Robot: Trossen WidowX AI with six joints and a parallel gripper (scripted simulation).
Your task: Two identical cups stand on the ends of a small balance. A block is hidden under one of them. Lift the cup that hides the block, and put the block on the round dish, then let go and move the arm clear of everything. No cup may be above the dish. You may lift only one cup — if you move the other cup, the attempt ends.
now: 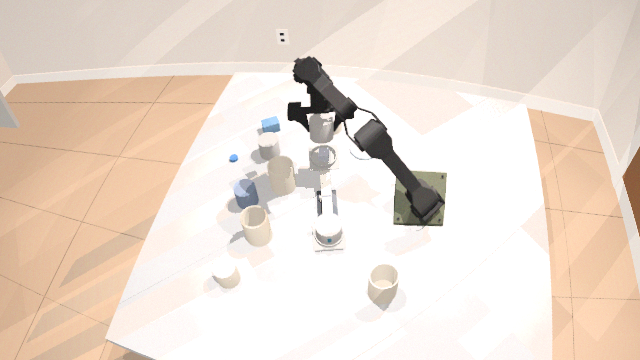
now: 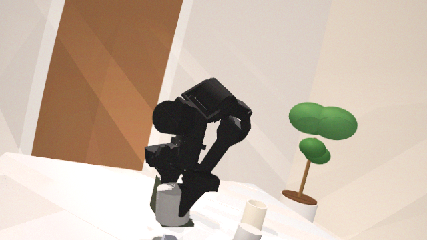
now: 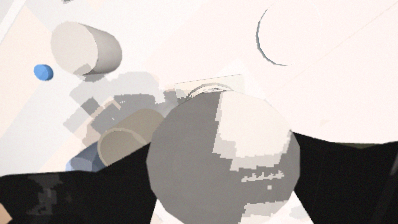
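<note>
Right now my gripper tip is 8 cm above the grey block, 1 cm to the right of it and 1 cm past it. Round my gripper tip: blue cup: 19 cm to the left, 17 cm ahead, 13 cm below; balance beam: 13 cm to the left, 13 cm below, 5 cm behind; dish: 17 cm below, 13 cm to the right, 10 cm behind.
</note>
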